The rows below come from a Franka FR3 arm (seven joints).
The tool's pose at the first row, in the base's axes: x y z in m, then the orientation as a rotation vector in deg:
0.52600, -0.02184, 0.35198, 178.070, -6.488, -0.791
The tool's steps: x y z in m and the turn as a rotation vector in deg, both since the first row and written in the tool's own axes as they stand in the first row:
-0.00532, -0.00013, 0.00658, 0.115, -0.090, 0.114
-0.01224, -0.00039, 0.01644, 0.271, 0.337, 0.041
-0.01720, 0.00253, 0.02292, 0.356, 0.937, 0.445
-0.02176, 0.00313, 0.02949, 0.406, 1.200, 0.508
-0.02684, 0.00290, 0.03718, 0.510, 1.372, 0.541
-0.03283, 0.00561, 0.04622, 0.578, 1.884, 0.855
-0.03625, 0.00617, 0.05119, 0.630, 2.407, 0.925
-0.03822, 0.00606, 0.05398, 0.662, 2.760, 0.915
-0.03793, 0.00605, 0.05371, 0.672, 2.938, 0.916
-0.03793, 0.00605, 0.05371, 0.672, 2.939, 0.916
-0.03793, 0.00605, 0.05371, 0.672, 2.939, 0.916
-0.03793, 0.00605, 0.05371, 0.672, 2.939, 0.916
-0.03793, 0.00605, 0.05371, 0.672, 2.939, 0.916
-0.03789, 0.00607, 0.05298, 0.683, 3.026, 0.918
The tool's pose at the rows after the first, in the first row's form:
0.52064, -0.02153, 0.34544, 178.180, -6.672, -0.922
0.51366, -0.02107, 0.33563, 178.328, -6.555, -0.251
0.50843, -0.02382, 0.32929, 178.364, -7.171, 0.697
0.50378, -0.02430, 0.32277, 178.398, -7.265, 1.111
0.49865, -0.02394, 0.31512, 178.492, -7.316, 1.387
0.49239, -0.02648, 0.30622, 178.512, -7.795, 2.196
0.48889, -0.02695, 0.30129, 178.528, -7.892, 3.017
0.48690, -0.02678, 0.29852, 178.539, -7.868, 3.569
0.48719, -0.02678, 0.29878, 178.536, -7.865, 3.847
0.48719, -0.02678, 0.29878, 178.536, -7.865, 3.848
0.48719, -0.02678, 0.29878, 178.536, -7.865, 3.848
0.48719, -0.02678, 0.29878, 178.536, -7.865, 3.848
0.48719, -0.02678, 0.29878, 178.536, -7.865, 3.848
0.48724, -0.02678, 0.29951, 178.541, -7.867, 3.985

